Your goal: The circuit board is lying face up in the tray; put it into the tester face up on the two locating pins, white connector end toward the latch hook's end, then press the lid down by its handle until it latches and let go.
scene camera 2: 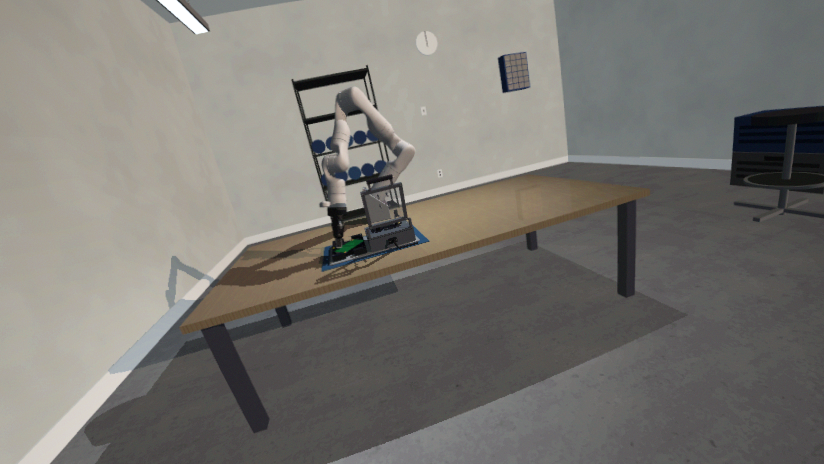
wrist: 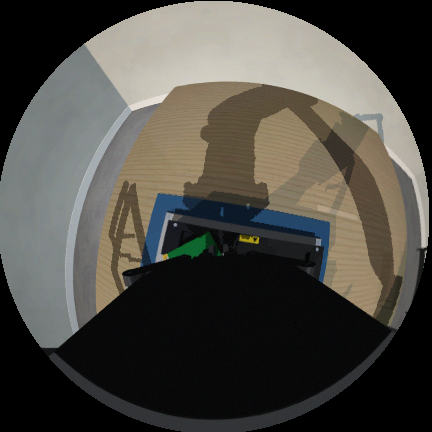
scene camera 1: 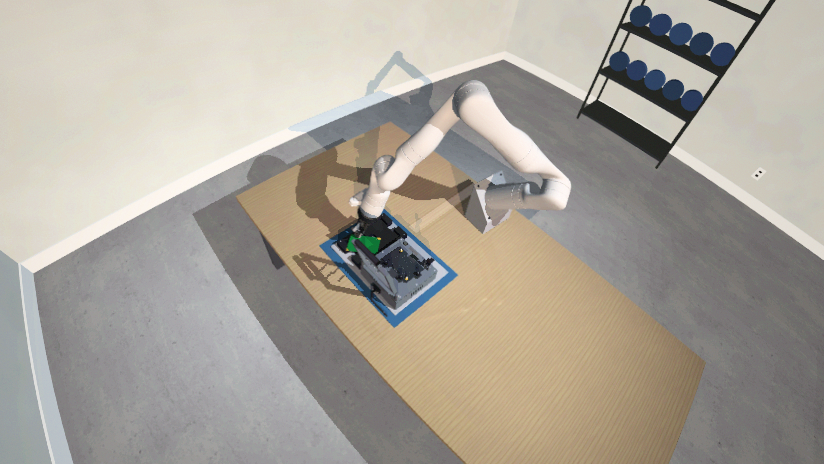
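Seen in the pictures: gripper, fingertip midpoint: (scene camera 2: 338, 247) (wrist: 218, 252) (scene camera 1: 358, 235); arm's base at its link origin: (scene camera 1: 493, 197).
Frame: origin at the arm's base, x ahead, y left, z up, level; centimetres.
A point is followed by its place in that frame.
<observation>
The green circuit board (scene camera 1: 361, 243) (scene camera 2: 345, 247) @(y -23.6, x 46.5, z -9.0 cm) (wrist: 189, 249) @(y -26.0, x 48.1, z -9.1 cm) sits in the black tray (wrist: 241, 230) @(y -29.4, x 41.9, z -11.6 cm) at the far end of the blue mat (scene camera 1: 429, 288) @(y 5.0, x 40.8, z -11.9 cm) (scene camera 2: 420, 237) @(y 5.4, x 52.5, z -12.0 cm) (wrist: 282, 219) @(y -31.7, x 35.8, z -12.0 cm). It looks tilted, with one edge raised. My gripper (scene camera 1: 370, 233) @(y -26.2, x 44.4, z -9.0 cm) (scene camera 2: 338, 237) @(y -26.2, x 44.4, z -9.0 cm) (wrist: 218, 252) @(y -26.2, x 44.4, z -9.0 cm) points straight down into the tray and is shut on the board's raised edge; the wrist body hides most of the fingers. The grey tester (scene camera 1: 397, 295) @(y 2.5, x 54.3, z -2.7 cm) (scene camera 2: 392, 235) @(y -5.7, x 54.3, z -7.3 cm) stands beside the tray. Its clear lid (scene camera 2: 383, 203) @(y -6.6, x 56.5, z 5.8 cm) is swung up and open, and its nest is empty.
The mat with tray and tester lies near one end of a long wooden table (scene camera 1: 547, 357) @(y 49.5, x 32.9, z -12.2 cm) (scene camera 2: 518, 202) @(y 57.1, x 44.5, z -12.2 cm). A black shelf rack (scene camera 1: 627, 130) (scene camera 2: 328, 80) with blue round objects stands by the wall behind the arm's base.
</observation>
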